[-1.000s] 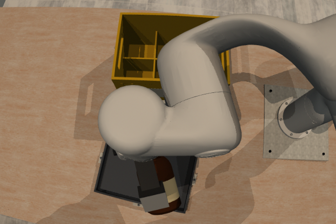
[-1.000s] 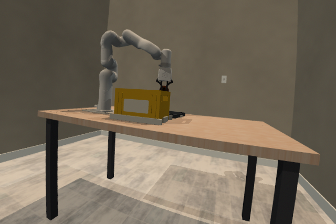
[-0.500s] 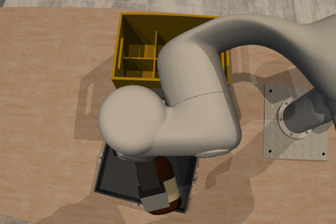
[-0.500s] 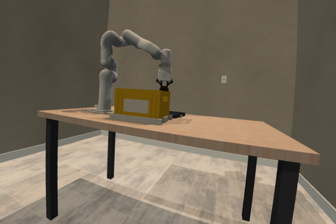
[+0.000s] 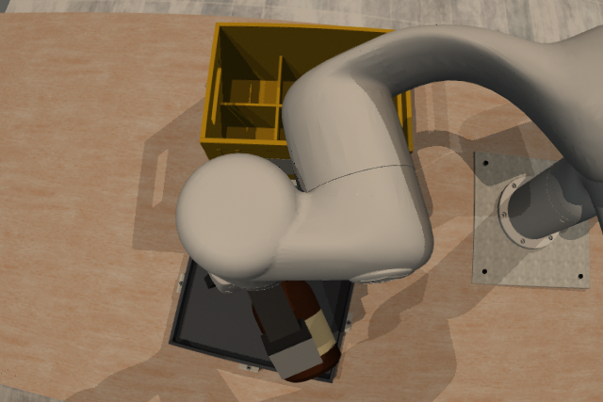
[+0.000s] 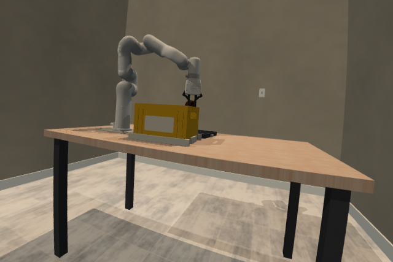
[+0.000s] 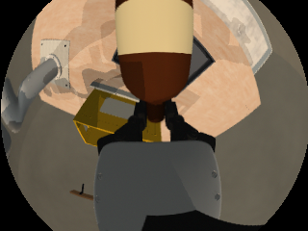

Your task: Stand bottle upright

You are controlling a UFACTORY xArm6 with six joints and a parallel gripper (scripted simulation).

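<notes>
Now: hand 20 mm past the brown bottle, 50 mm to the right of it and 20 mm above it. Round my hand: yellow crate: 70 mm behind, 240 mm to the right, 120 mm below; then dark tray: 20 mm ahead, 40 mm to the left, 190 mm below.
</notes>
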